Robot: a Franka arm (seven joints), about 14 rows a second.
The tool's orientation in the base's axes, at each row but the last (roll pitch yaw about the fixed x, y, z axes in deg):
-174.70, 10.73, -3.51
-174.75, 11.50, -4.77
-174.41, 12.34, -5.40
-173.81, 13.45, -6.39
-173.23, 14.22, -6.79
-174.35, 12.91, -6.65
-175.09, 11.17, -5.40
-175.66, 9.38, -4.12
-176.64, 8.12, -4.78
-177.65, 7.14, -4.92
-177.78, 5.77, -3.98
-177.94, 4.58, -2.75
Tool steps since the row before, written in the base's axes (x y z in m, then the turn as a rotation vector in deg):
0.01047, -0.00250, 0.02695, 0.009, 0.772, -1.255
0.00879, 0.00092, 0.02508, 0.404, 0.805, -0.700
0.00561, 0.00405, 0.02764, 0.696, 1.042, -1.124
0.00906, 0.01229, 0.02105, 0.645, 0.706, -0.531
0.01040, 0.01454, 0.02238, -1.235, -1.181, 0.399
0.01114, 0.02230, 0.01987, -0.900, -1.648, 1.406
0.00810, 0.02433, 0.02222, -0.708, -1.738, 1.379
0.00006, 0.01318, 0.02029, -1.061, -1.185, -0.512
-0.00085, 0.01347, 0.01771, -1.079, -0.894, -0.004
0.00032, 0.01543, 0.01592, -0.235, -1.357, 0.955
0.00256, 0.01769, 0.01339, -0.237, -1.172, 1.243
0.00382, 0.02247, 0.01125, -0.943, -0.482, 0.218
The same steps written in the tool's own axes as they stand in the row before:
0.00540, -0.00078, -0.02850, 0.196, -0.653, 1.306
0.00351, -0.00405, -0.02605, 0.468, -0.776, 0.693
-0.00082, -0.00728, -0.02754, 0.821, -1.003, 1.074
0.00253, -0.01554, -0.02069, 0.671, -0.727, 0.467
0.00285, -0.01837, -0.02180, -1.151, 1.295, -0.274
0.00383, -0.02542, -0.01885, -0.999, 1.613, -1.379
0.00136, -0.02685, -0.02070, -0.798, 1.684, -1.397
-0.00418, -0.01462, -0.01882, -0.877, 1.305, 0.567
-0.00445, -0.01434, -0.01644, -0.990, 0.988, 0.088
-0.00298, -0.01603, -0.01503, -0.236, 1.333, -0.988
-0.00003, -0.01833, -0.01275, -0.279, 1.137, -1.266
0.00183, -0.02302, -0.01061, -0.933, 0.521, -0.163

